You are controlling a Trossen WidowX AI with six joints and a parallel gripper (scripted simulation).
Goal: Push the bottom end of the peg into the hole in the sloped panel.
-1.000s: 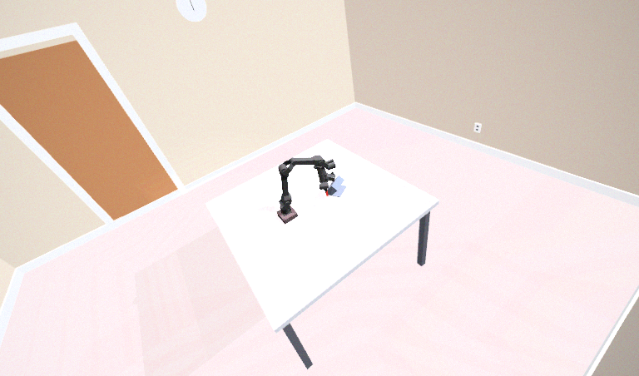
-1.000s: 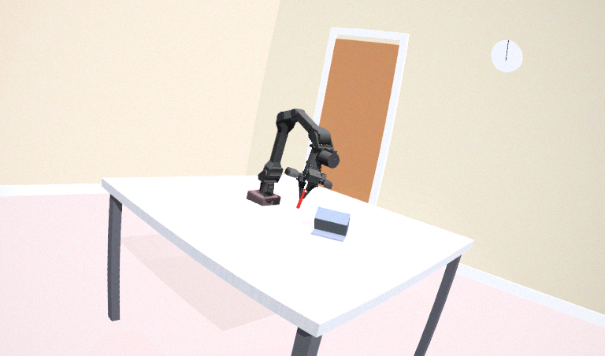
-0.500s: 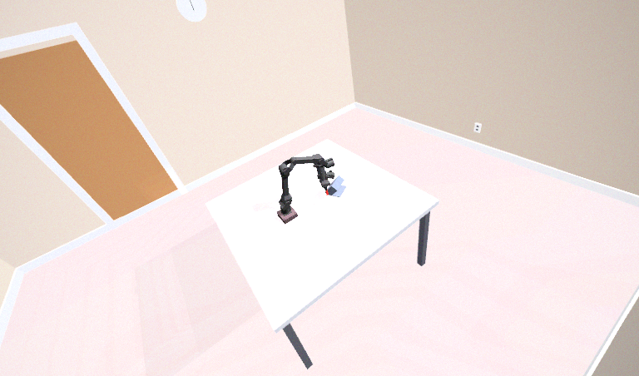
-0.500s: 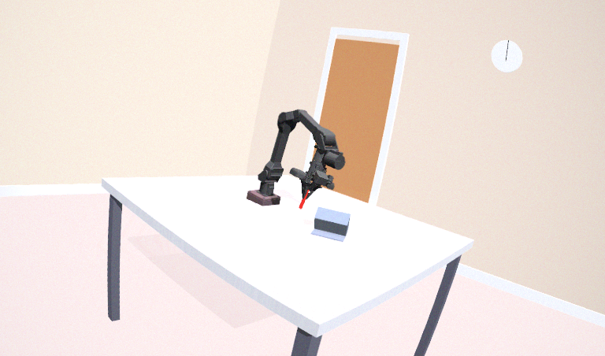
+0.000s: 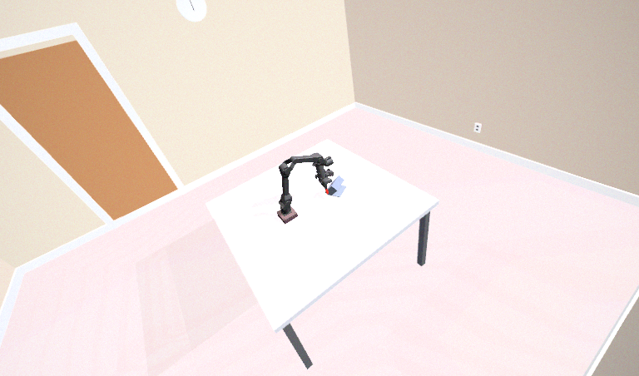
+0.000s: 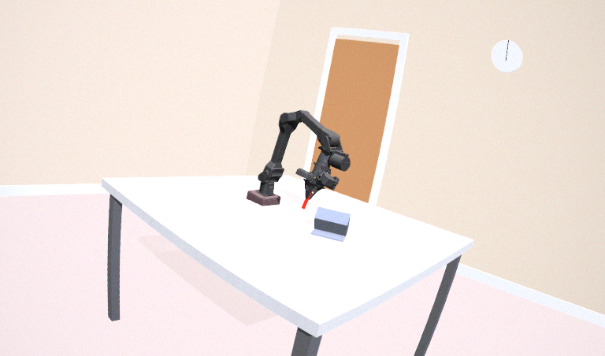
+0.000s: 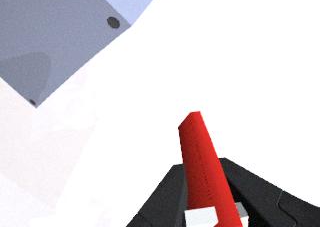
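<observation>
Right now my gripper tip is 10 cm short of the sloped panel, 5 cm to the right of it and 7 cm above it. Round my gripper tip: red peg (2 cm above).
</observation>
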